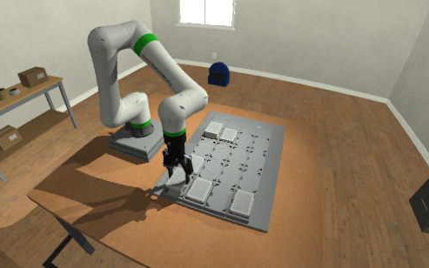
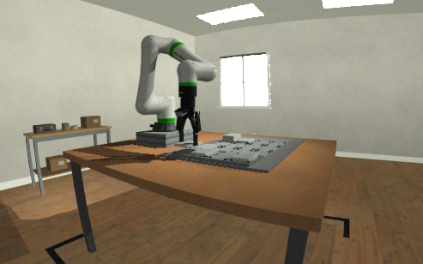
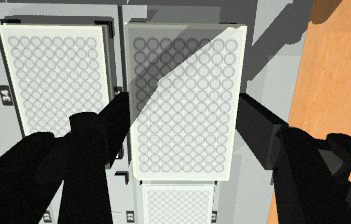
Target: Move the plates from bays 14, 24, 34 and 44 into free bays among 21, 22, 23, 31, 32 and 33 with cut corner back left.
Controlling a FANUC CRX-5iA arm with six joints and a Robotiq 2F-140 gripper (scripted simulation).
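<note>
Now: hand 30 mm past the sealed 96-well plate, 160 mm to the right of it and 70 mm above it. Also, from my hand: bay label 43 (240 mm ahead, 210 mm to the left, 70 mm below); sealed deep-well block (90 mm behind, 480 mm to the left, 50 mm below).
</note>
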